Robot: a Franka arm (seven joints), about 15 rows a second.
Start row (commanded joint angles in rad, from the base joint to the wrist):
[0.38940 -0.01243 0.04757 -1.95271 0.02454 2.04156 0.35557]
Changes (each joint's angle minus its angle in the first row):
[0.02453 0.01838 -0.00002 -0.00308 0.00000 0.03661 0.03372]
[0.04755 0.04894 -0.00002 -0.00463 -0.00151 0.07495 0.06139]
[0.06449 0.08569 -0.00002 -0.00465 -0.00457 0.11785 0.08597]
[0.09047 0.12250 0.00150 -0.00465 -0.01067 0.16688 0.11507]
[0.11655 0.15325 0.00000 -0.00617 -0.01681 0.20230 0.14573]
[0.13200 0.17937 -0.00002 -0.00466 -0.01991 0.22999 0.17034]
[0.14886 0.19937 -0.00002 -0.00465 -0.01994 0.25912 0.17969]
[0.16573 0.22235 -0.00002 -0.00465 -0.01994 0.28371 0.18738]
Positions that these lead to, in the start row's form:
[0.41393 0.00595 0.04755 -1.95579 0.02454 2.07817 0.38929]
[0.43695 0.03651 0.04755 -1.95734 0.02303 2.11651 0.41696]
[0.45389 0.07326 0.04755 -1.95736 0.01997 2.15941 0.44154]
[0.47987 0.11007 0.04907 -1.95736 0.01387 2.20844 0.47064]
[0.50595 0.14082 0.04757 -1.95888 0.00773 2.24386 0.50130]
[0.52140 0.16694 0.04755 -1.95737 0.00463 2.27155 0.52591]
[0.53826 0.18694 0.04755 -1.95736 0.00460 2.30068 0.53526]
[0.55513 0.20992 0.04755 -1.95736 0.00460 2.32527 0.54295]

